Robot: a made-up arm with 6 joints.
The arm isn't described. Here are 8 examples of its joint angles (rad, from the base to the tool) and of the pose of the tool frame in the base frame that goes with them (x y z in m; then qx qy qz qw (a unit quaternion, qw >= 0)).
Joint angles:
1: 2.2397 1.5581 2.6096 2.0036 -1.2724 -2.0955
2: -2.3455 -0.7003 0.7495 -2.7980 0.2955 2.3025
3: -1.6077 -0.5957 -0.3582 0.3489 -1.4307 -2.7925
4: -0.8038 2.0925 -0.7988 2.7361 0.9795 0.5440
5: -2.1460 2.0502 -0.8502 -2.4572 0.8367 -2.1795
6: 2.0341 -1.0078 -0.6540 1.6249 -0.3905 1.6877
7: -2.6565 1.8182 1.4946 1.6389 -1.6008 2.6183
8: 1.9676 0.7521 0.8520 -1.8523 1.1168 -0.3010
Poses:
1: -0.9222 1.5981 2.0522 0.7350 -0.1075 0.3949 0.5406
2: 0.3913 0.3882 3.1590 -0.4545 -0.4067 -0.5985 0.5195
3: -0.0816 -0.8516 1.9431 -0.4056 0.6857 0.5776 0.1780
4: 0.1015 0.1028 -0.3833 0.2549 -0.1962 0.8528 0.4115
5: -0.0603 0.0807 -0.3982 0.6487 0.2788 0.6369 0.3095
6: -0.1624 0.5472 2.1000 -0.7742 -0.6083 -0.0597 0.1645
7: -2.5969 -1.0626 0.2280 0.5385 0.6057 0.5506 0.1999
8: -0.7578 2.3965 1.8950 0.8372 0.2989 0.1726 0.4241
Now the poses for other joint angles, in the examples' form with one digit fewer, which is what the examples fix.
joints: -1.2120 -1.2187 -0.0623 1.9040 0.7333 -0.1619
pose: 0.025 0.533 2.538 -0.876 0.153 -0.287 0.356
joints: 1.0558 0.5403 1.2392 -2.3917 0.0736 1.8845
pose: 0.970 1.681 2.940 0.394 -0.179 0.622 0.652
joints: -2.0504 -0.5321 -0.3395 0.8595 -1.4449 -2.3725
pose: -0.575 -0.708 2.007 -0.122 0.605 0.775 0.139
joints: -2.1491 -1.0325 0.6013 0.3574 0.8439 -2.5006
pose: 0.856 1.069 2.723 -0.198 -0.358 0.339 0.847
